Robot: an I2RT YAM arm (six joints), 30 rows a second.
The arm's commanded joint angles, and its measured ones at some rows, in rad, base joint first. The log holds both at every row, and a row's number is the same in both.
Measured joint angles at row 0:
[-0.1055 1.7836 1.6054 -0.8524 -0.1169 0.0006]
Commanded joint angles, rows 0 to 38:
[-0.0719 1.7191 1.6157 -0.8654 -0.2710 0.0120]
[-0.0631 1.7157 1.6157 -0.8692 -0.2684 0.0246]
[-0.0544 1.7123 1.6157 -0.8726 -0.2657 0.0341]
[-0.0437 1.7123 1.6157 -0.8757 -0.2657 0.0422]
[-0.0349 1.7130 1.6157 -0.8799 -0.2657 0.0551]
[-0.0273 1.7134 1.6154 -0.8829 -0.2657 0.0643]
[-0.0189 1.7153 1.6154 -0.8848 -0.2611 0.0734]
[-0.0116 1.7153 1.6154 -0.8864 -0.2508 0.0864]
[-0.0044 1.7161 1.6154 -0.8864 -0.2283 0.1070]
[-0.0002 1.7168 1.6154 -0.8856 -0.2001 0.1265]
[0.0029 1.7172 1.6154 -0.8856 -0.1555 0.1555]
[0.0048 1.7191 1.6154 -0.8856 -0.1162 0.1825]
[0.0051 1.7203 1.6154 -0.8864 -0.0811 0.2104]
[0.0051 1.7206 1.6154 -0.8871 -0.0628 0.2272]
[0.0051 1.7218 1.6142 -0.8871 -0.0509 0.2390]
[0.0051 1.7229 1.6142 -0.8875 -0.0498 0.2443]
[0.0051 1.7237 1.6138 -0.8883 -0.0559 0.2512]
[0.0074 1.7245 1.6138 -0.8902 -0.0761 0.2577]
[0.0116 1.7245 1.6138 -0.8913 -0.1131 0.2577]
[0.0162 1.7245 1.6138 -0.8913 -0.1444 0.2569]
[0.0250 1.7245 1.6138 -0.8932 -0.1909 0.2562]
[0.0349 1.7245 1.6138 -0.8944 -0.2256 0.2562]
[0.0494 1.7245 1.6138 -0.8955 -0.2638 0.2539]
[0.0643 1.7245 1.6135 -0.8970 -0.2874 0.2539]
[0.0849 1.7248 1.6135 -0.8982 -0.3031 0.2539]
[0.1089 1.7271 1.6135 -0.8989 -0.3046 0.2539]
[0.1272 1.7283 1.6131 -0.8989 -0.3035 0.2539]
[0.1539 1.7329 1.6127 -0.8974 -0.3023 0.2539]
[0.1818 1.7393 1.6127 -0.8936 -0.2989 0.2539]
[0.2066 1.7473 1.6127 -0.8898 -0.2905 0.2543]
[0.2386 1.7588 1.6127 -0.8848 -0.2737 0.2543]
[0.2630 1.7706 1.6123 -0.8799 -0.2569 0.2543]
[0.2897 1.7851 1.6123 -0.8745 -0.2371 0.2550]
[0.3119 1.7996 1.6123 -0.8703 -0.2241 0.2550]
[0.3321 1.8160 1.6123 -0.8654 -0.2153 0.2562]
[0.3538 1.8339 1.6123 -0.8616 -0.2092 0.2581]
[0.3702 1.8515 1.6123 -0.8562 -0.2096 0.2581]
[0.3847 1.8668 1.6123 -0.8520 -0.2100 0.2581]
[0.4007 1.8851 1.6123 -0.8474 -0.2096 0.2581]
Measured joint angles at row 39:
[0.3618 1.8317 1.6054 -0.8532 -0.2337 0.2539]
